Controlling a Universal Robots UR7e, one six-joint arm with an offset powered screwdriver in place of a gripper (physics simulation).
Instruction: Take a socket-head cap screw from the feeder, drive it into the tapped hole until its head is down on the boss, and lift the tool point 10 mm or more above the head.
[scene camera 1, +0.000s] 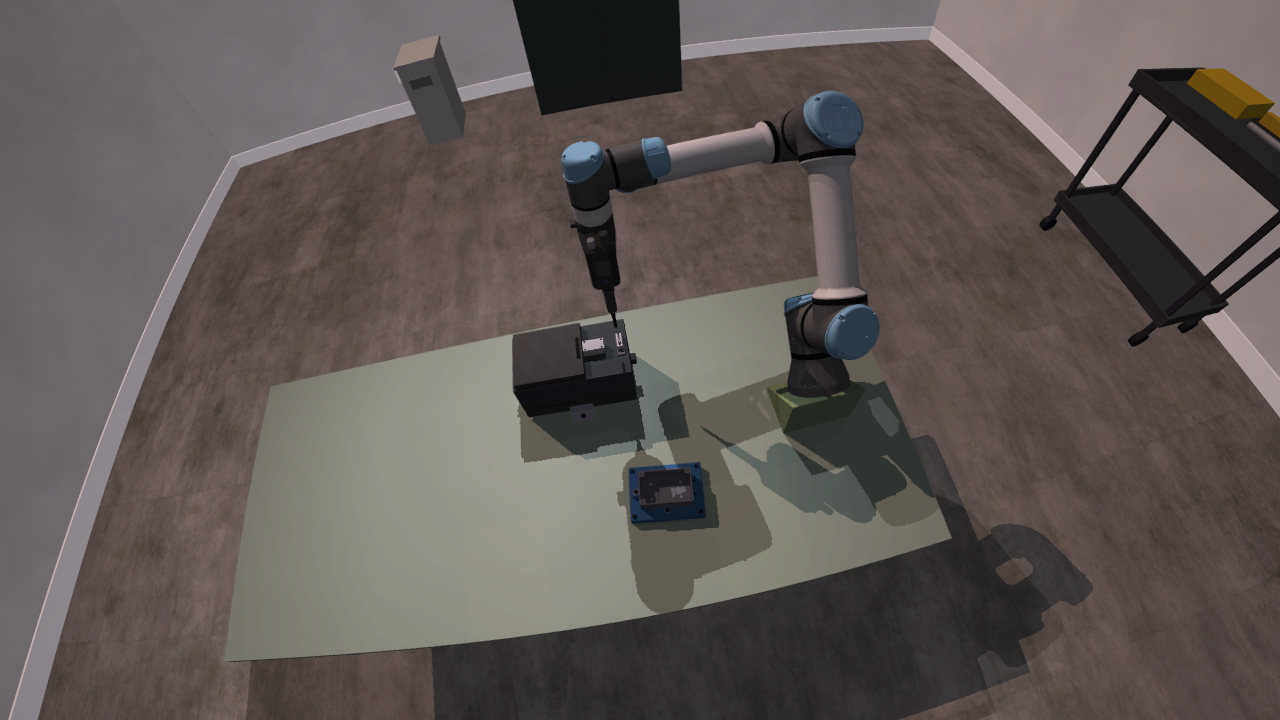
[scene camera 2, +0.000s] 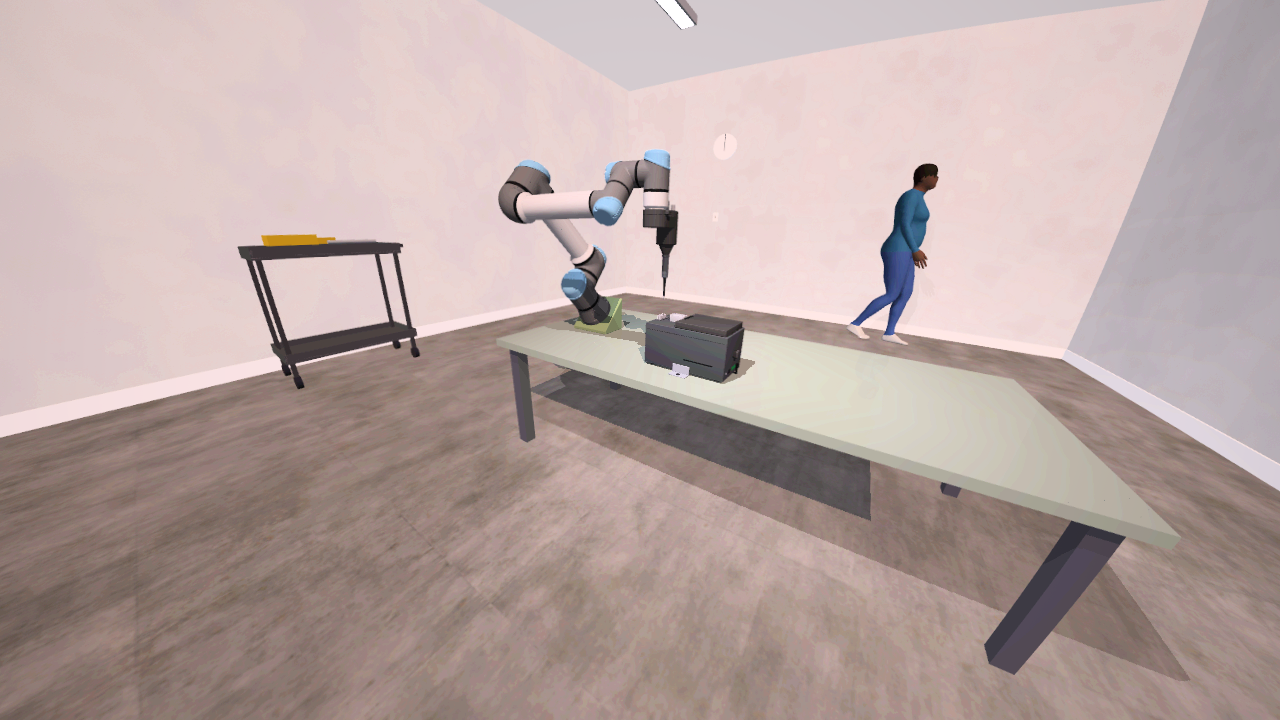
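The screwdriver, which is my gripper (scene camera 1: 614, 321) (scene camera 2: 664, 292), points down over the feeder's rail end. In scene camera 2 a small gap shows between its tip and the feeder's top. Whether a screw sits on the tip is too small to tell. The black screw feeder (scene camera 1: 547, 358) (scene camera 2: 684, 347) stands on the table, with a pale piece (scene camera 1: 593, 345) and a small light rail (scene camera 1: 618, 341) on top. A dark block (scene camera 1: 657, 486) sits on a blue plate (scene camera 1: 680, 514), apart from the feeder; its tapped hole cannot be made out. This block does not show in scene camera 2.
The arm's green base wedge (scene camera 1: 801, 413) (scene camera 2: 611, 320) stands on the pale green table (scene camera 1: 358, 537) (scene camera 2: 895, 402). A black cart (scene camera 1: 1136, 241) (scene camera 2: 344, 341) with yellow boxes stands off the table. A person (scene camera 2: 905, 232) is on the floor beyond the table.
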